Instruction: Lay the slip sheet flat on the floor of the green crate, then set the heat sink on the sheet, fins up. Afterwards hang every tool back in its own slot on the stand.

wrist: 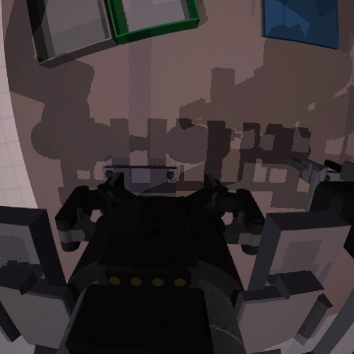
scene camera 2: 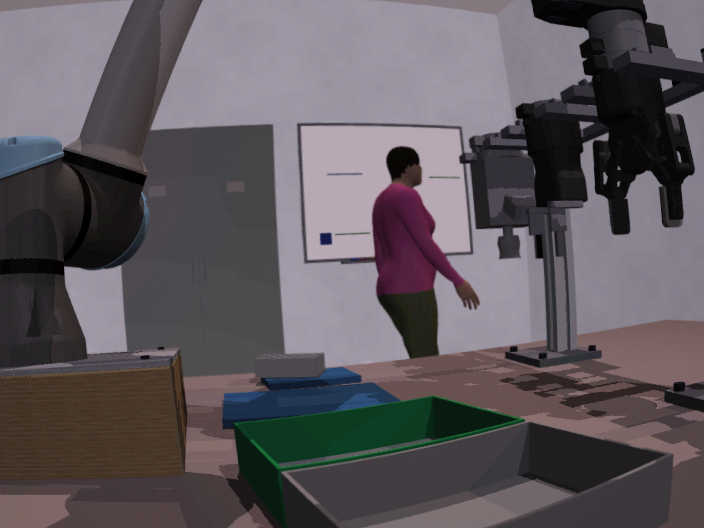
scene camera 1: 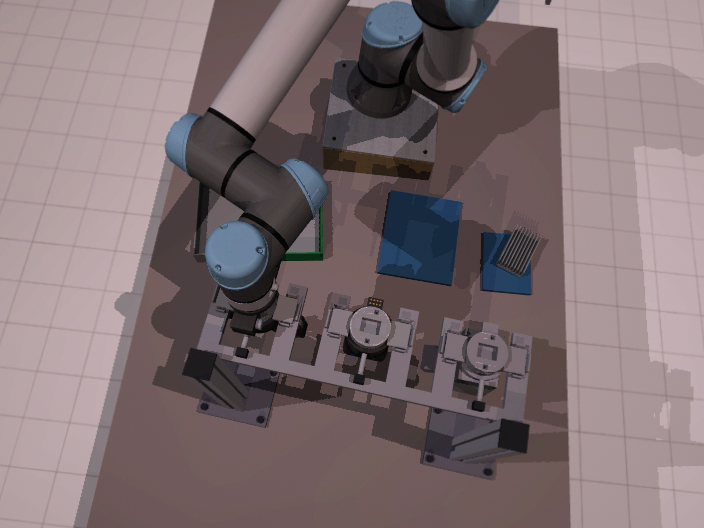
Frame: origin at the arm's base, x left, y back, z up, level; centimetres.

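Seen in the pictures: arm's base, link origin: (scene camera 2: 20,363) (scene camera 1: 378,91).
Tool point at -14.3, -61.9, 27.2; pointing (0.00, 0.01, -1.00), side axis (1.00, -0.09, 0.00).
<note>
Offsets run from my tool point to a thing's top centre, as dx, dy, dz. "spot": to the spot under its first point.
The adaptive gripper (scene camera 2: 646,213) (wrist: 160,220) hangs at the left slot of the tool stand (scene camera 1: 341,377), below the arm's wrist. Its fingers are open and empty. I cannot tell whether the coupling is locked. The heat sink @(+49.9, +29.0, -32.0) (scene camera 1: 518,251) (scene camera 2: 290,365) sits fins up, turned askew, on a small blue pad. The green crate (scene camera 1: 307,256) (scene camera 2: 341,427) (wrist: 159,31) is partly hidden by the arm in scene camera 1. A pale flat surface, apparently the slip sheet @(-0.6, +29.1, -35.5) (scene camera 1: 302,244) (wrist: 155,11), covers its floor. The parallel gripper (scene camera 2: 556,159) hangs in the middle slot, the vacuum tool @(+34.9, -2.9, +0.4) (scene camera 2: 503,187) in the right slot.
A grey crate (scene camera 2: 500,505) (wrist: 77,54) adjoins the green crate. A large blue pad @(spot: +27.8, +29.6, -35.1) (scene camera 1: 419,238) (scene camera 2: 307,400) (wrist: 300,30) lies between the green crate and the small blue pad @(spot: +47.8, +21.2, -35.0) (scene camera 1: 506,284). The stand's posts rise near the crates. A person (scene camera 2: 404,238) is in the background.
</note>
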